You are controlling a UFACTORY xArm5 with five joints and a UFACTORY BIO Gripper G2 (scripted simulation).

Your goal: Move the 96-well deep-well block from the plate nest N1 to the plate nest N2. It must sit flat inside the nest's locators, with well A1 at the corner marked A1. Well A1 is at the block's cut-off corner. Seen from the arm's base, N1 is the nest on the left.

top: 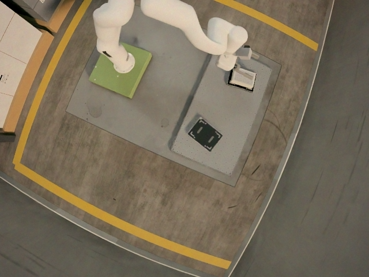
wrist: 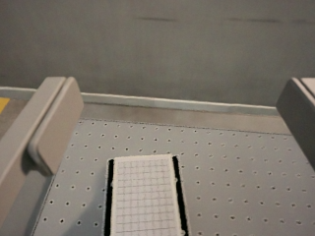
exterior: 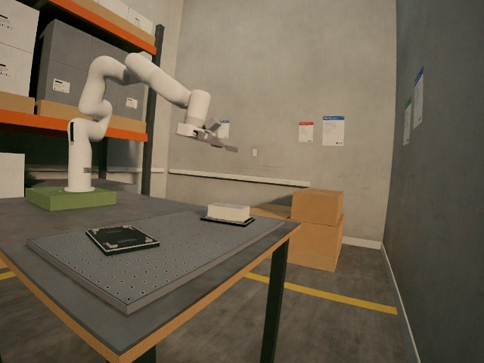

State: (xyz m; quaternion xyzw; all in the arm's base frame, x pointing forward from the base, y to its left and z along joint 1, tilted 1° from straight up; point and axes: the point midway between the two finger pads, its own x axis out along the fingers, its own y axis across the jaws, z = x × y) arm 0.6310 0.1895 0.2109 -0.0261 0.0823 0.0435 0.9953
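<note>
Now: the white 96-well deep-well block 2 cm ahead of my hand, 3 cm to the left of it and 23 cm below it.
</note>
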